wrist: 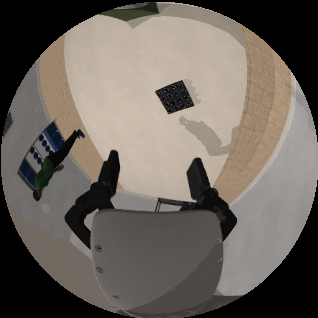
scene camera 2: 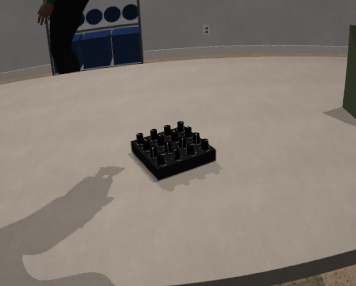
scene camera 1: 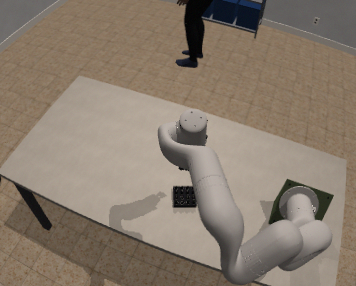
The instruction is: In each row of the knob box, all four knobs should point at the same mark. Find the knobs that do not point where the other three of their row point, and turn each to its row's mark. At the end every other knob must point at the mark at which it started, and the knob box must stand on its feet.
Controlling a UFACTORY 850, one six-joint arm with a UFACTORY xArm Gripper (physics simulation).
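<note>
The black knob box (scene camera 1: pixel 183 197) (scene camera 2: pixel 186 163) (wrist: pixel 174 97) stands on its feet on the table, with rows of black knobs on its top. White pointer lines show on some knobs in scene camera 2, but they are too small to read each knob's mark. In scene camera 1 the arm covers the box's right edge. My gripper (wrist: pixel 155 161) is open and empty, well above the table and apart from the box; in the wrist view the box lies beyond the fingertips. In scene camera 1 the gripper is mostly hidden under the arm's wrist.
The light table (scene camera 1: pixel 100 130) (scene camera 2: pixel 260 200) (wrist: pixel 120 65) carries the arm's green base plate (scene camera 1: pixel 325 197) at its right end. The arm reaches over the table beside the box. A person (scene camera 1: pixel 195 30) (scene camera 2: pixel 66 35) stands beyond the far edge, near a rack of blue bins (scene camera 2: pixel 97 49).
</note>
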